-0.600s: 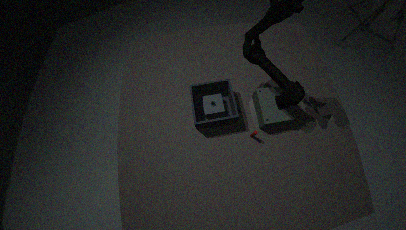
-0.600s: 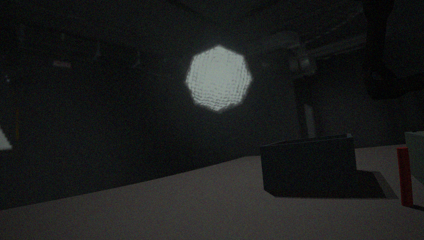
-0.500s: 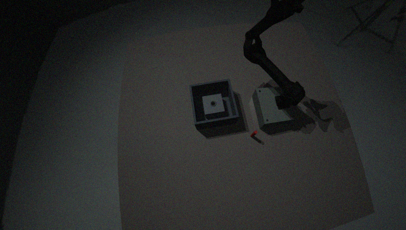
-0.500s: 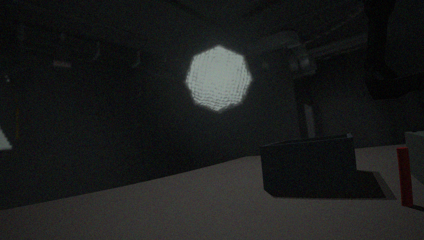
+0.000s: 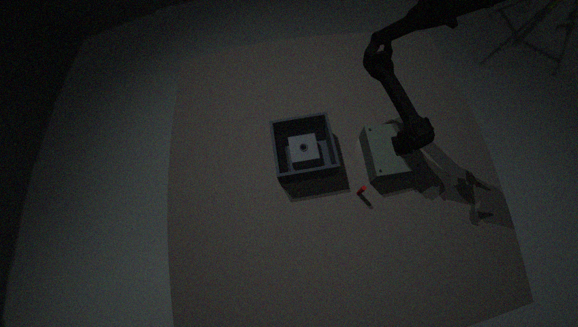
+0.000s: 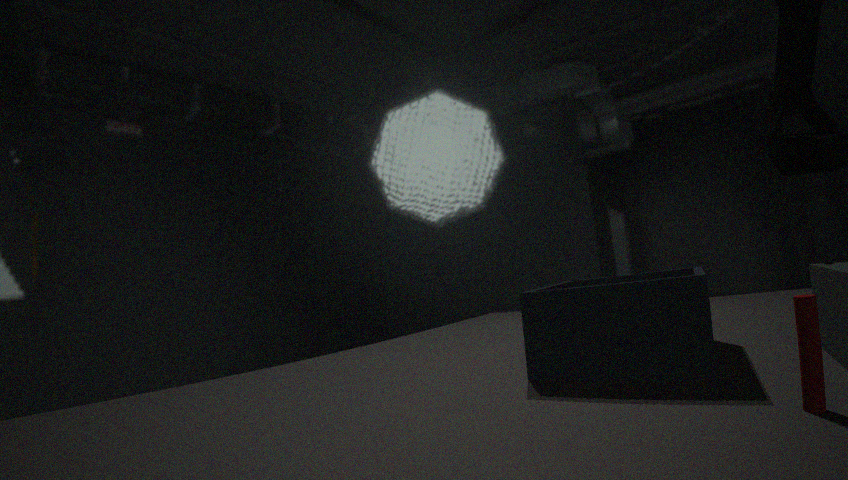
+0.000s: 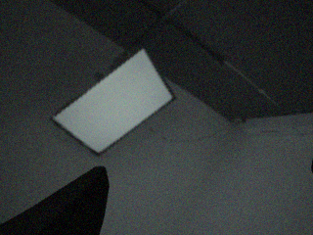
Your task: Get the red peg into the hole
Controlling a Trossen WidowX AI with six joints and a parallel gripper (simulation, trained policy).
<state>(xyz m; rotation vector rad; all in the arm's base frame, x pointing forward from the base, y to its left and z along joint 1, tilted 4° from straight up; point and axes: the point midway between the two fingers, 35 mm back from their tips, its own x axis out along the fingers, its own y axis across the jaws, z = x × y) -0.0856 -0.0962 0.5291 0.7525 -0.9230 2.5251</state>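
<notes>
The red peg lies 58 cm below my gripper tip, 31 cm ahead of it and 20 cm to the left of it. From my gripper tip the other things lie so: dark box 60 cm below, 47 cm ahead, 3 cm to the left; pale plate 58 cm below, 47 cm ahead, 3 cm to the left.
</notes>
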